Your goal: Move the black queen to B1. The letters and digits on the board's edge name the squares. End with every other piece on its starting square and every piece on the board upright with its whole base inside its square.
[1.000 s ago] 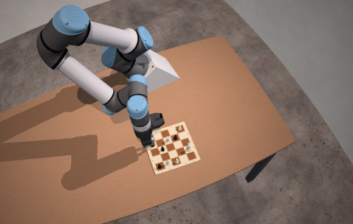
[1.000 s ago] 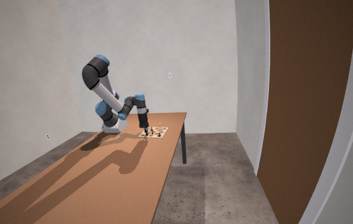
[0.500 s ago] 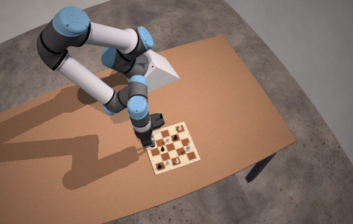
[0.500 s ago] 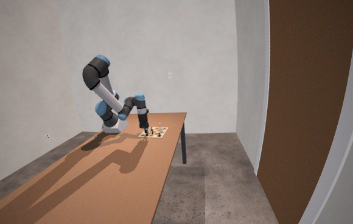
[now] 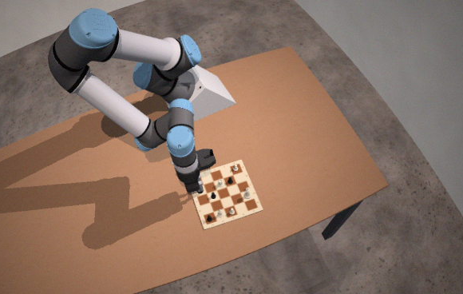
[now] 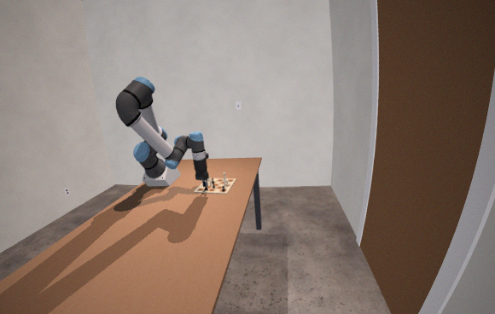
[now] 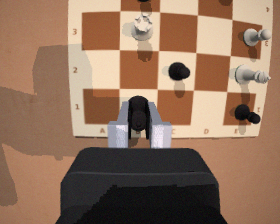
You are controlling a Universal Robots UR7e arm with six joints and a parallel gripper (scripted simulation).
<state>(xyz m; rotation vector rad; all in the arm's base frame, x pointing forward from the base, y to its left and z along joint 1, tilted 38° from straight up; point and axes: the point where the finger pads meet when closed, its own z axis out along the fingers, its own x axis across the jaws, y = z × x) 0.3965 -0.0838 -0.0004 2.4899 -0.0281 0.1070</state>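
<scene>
The black queen is 1 cm below my hand. From my hand the other things lie so: chessboard: 4 cm ahead, 7 cm to the left, 4 cm below.
</scene>
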